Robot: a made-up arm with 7 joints.
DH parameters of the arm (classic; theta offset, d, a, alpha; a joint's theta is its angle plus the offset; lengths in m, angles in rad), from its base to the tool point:
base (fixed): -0.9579 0 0.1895 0
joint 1: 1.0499 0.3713 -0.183 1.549
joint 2: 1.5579 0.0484 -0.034 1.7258
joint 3: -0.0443 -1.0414 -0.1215 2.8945
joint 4: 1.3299 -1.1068 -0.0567 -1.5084
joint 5: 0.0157 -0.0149 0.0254 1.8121
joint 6: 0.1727 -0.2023 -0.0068 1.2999
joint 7: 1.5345 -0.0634 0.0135 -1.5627
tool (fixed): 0.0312 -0.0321 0 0
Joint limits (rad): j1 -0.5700..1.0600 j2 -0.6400..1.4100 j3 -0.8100..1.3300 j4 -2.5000..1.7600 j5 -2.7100..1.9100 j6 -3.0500..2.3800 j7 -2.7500..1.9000
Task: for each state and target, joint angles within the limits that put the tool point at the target. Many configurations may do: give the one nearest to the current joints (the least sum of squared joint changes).
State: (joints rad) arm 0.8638 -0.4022 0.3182 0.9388 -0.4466 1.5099 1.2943
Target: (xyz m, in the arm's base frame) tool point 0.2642 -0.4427 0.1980
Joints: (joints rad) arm 0.2963 -0.1777 -0.1023 0.8341 -0.6956 1.7207 1.3769
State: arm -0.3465 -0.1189 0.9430 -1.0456 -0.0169 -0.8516 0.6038
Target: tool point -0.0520 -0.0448 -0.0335
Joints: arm -0.4724 -0.5599 1.1683 -0.8951 0.2847 -0.7788 0.6295
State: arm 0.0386 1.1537 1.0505 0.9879 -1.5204 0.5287 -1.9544
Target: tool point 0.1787 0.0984 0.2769
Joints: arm 0.4199 1.1985 1.3300 1.2410 -1.3773 0.4783 -1.9309
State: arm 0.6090 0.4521 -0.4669 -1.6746 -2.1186 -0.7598 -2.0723
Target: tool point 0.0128 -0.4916 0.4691
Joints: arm 0.5796 0.3672 -0.5674 -1.6879 -1.9584 -0.7256 -2.0909
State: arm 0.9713 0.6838 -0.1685 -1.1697 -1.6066 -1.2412 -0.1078
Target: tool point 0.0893 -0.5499 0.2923
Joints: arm 0.6108 0.5152 -0.2140 -1.3800 -2.1647 -1.4451 -0.1618
